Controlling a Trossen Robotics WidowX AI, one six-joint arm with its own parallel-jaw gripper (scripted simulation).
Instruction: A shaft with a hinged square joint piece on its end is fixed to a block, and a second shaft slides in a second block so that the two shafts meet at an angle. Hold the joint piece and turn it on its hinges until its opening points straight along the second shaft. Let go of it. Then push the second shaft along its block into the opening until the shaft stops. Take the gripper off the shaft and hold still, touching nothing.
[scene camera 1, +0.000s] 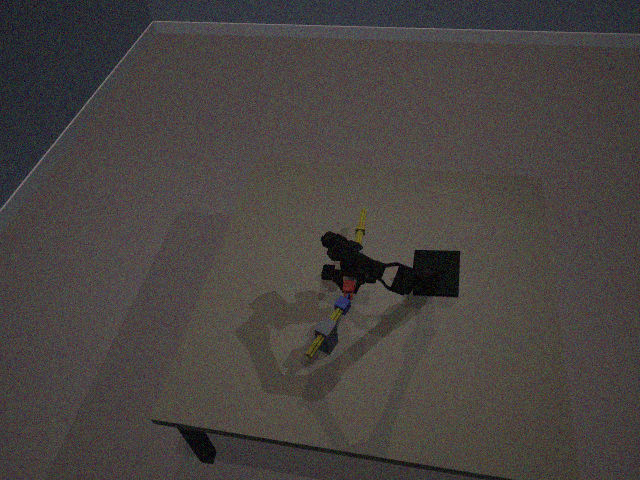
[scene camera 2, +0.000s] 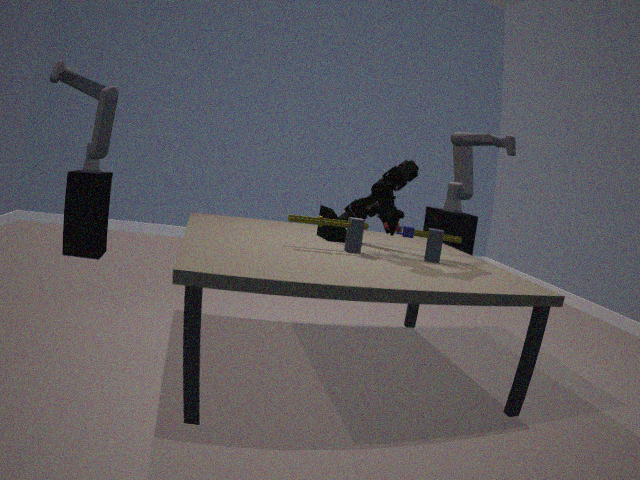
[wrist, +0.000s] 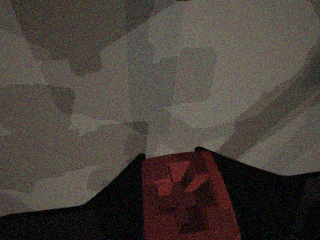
Scene:
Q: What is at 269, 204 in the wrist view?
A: My gripper.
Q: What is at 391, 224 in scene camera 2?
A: My gripper.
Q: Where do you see my gripper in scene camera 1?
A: At 349, 292

